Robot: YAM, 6 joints.
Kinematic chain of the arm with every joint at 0, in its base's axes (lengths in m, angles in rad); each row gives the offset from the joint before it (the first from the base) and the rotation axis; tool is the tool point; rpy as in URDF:
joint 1: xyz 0 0 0.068 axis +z
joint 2: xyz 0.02 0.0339 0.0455 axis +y
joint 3: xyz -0.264 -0.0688 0 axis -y
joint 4: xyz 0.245 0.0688 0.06 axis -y
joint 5: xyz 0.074 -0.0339 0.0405 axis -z
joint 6: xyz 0.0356 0 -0.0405 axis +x
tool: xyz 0 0 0 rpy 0 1.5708 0
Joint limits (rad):
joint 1: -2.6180..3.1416
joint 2: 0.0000..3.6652
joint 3: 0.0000..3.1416
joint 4: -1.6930..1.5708
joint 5: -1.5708..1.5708
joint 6: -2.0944..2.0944
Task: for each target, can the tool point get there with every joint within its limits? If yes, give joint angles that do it. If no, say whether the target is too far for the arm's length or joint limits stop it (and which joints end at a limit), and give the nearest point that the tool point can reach.
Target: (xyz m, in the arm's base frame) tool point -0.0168 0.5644 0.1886
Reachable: yes | joints 1.5543 2.5258 2.2214 -0.3684 -0.8241 1.7336
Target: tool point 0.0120 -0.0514 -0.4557
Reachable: no: joint limits stop it (at a limit: joint 2) | nearest point 0.0229 -0.0981 -0.3487 | short by 0.117 m
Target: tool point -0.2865 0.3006 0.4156
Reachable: yes | joints 2.3854 1.7896 1.5045 0.8636 0.6681 -1.3690
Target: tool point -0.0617 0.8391 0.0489
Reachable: no: too far | nearest point -0.0472 0.6422 0.0644 | short by 0.198 m
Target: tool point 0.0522 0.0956 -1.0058
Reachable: no: too far | nearest point 0.0949 0.1737 -0.3768 | short by 0.635 m
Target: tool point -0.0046 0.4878 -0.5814
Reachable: no: too far | nearest point -0.0037 0.3901 -0.3515 | short by 0.250 m
